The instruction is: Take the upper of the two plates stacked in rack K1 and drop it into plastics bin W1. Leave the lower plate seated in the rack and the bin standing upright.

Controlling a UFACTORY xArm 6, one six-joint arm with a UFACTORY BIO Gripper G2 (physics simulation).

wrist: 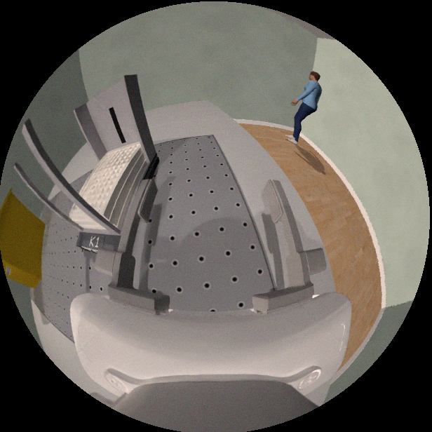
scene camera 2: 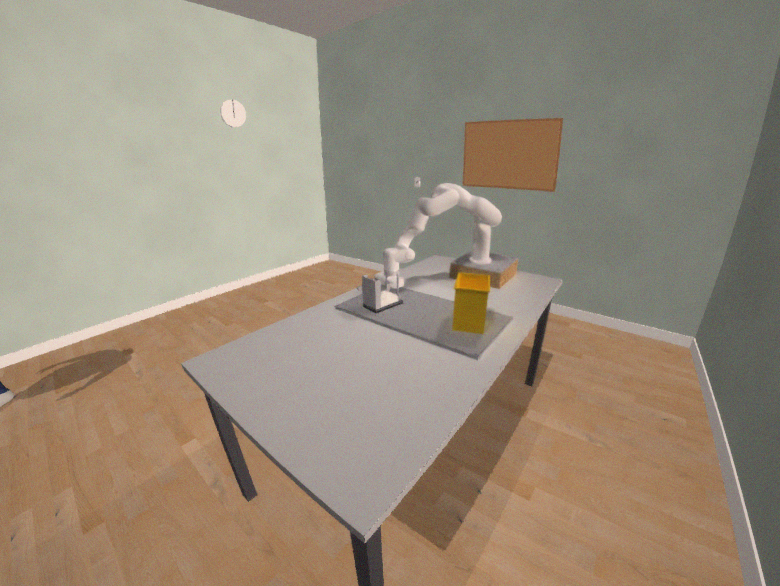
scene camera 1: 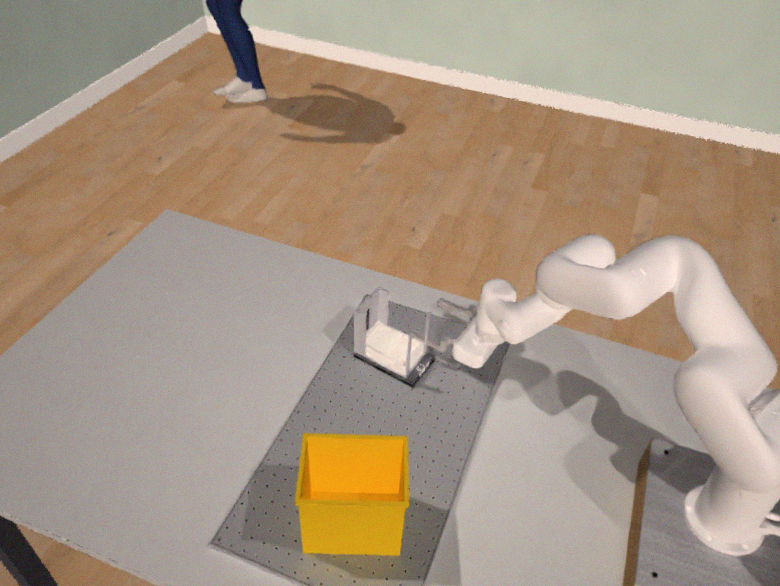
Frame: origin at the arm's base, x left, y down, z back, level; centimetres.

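Seen in the pictures: hand at its tool point: (scene camera 1: 432,320); arm's base at its link origin: (scene camera 2: 480,260) (scene camera 1: 722,519).
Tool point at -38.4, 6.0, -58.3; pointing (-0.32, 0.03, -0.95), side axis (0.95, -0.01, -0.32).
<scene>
Offsets run from my tool point to a thing's top centre, as dx, dy, dz. Level surfaces: height alone.
Rack K1 @[+11.9, -12.4, -6.3] (scene camera 1: 360,333) (scene camera 2: 371,293) (wrist: 94,242) stands upright on the perforated board, with white well plates @[+11.6, -2.3, -7.3] (scene camera 1: 394,347) (scene camera 2: 389,298) (wrist: 104,184) seated inside. Their stacked edges show in the wrist view; the upper plate's wells face up. My gripper (wrist: 211,200) is open and empty, its fingers partly spread. It is offset to one side of the rack: in the wrist view the rack and plates lie left of both fingers, and the left finger is close along the rack's side. Whether it touches cannot be told. Yellow bin W1 @[+52.1, -15.6, -3.9] (scene camera 1: 353,528) (scene camera 2: 470,312) (wrist: 22,240) stands upright.
The perforated board @[dy +2.4] (scene camera 1: 378,409) (scene camera 2: 416,318) (wrist: 200,225) carries the rack and bin. Tall corner posts (wrist: 55,165) rise at the rack's front, and a tall slotted wall (wrist: 100,120) stands at its back. A person (scene camera 1: 239,50) (wrist: 308,102) stands on the floor beyond the table.
</scene>
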